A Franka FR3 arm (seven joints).
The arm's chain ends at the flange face. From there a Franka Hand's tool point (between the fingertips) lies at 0.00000 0.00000 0.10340 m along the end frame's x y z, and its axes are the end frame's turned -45 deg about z.
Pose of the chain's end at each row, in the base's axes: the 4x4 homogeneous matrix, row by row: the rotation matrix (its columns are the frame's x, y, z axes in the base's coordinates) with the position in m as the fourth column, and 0 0 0 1 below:
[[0.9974 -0.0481 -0.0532 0.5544], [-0.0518 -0.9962 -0.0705 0.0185], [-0.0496 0.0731 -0.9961 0.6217], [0 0 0 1]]
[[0.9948 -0.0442 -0.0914 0.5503], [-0.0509 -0.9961 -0.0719 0.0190], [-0.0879 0.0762 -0.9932 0.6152], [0 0 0 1]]
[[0.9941 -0.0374 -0.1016 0.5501], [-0.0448 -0.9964 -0.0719 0.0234], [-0.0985 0.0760 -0.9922 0.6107], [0 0 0 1]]
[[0.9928 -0.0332 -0.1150 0.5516], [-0.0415 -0.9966 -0.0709 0.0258], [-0.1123 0.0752 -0.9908 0.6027], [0 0 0 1]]
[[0.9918 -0.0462 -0.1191 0.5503], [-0.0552 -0.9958 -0.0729 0.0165], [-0.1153 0.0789 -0.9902 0.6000], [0 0 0 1]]
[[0.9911 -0.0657 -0.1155 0.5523], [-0.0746 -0.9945 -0.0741 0.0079], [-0.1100 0.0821 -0.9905 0.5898], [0 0 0 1]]
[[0.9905 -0.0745 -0.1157 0.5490], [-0.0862 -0.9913 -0.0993 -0.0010], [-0.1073 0.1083 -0.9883 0.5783], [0 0 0 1]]
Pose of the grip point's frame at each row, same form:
[[0.7393 0.6713 -0.0532 0.5489], [0.6678 -0.7410 -0.0705 0.0112], [-0.0868 0.0166 -0.9961 0.5187], [0 0 0 1]]
[[0.7347 0.6722 -0.0914 0.5408], [0.6684 -0.7403 -0.0719 0.0116], [-0.1160 -0.0083 -0.9932 0.5125], [0 0 0 1]]
[[0.7294 0.6765 -0.1016 0.5396], [0.6729 -0.7362 -0.0719 0.0160], [-0.1234 -0.0159 -0.9922 0.5081], [0 0 0 1]]
[[0.7255 0.6785 -0.1150 0.5397], [0.6754 -0.7340 -0.0709 0.0185], [-0.1326 -0.0262 -0.9908 0.5003], [0 0 0 1]]
[[0.7340 0.6686 -0.1191 0.5380], [0.6651 -0.7432 -0.0729 0.0090], [-0.1373 -0.0257 -0.9902 0.4976], [0 0 0 1]]
[[0.7473 0.6544 -0.1155 0.5404], [0.6505 -0.7560 -0.0741 0.0002], [-0.1358 -0.0197 -0.9905 0.4874], [0 0 0 1]]
[[0.7531 0.6477 -0.1157 0.5370], [0.6400 -0.7619 -0.0993 -0.0113], [-0.1525 0.0007 -0.9883 0.4761], [0 0 0 1]]

